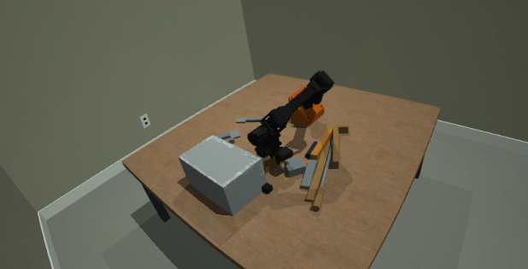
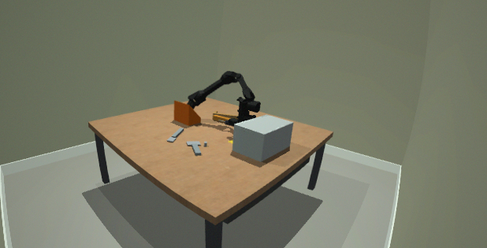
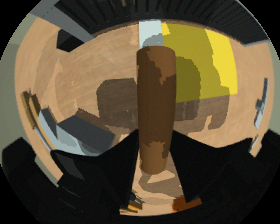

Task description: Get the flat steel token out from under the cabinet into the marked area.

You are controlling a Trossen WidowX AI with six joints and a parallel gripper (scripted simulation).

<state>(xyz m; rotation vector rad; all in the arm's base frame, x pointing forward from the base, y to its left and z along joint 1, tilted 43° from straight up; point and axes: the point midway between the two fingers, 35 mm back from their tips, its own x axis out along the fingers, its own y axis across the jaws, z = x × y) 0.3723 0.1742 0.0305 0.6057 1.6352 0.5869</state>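
My gripper tip is 220 mm past the orange bar, 80 mm to the right of it and 10 mm below it. From my gripper tip the other things lie so: grey block: 90 mm to the left, 20 mm behind, 10 mm above; then wooden stick: 190 mm to the left, 60 mm behind; then grey t-piece: 370 mm to the right, 10 mm ahead.
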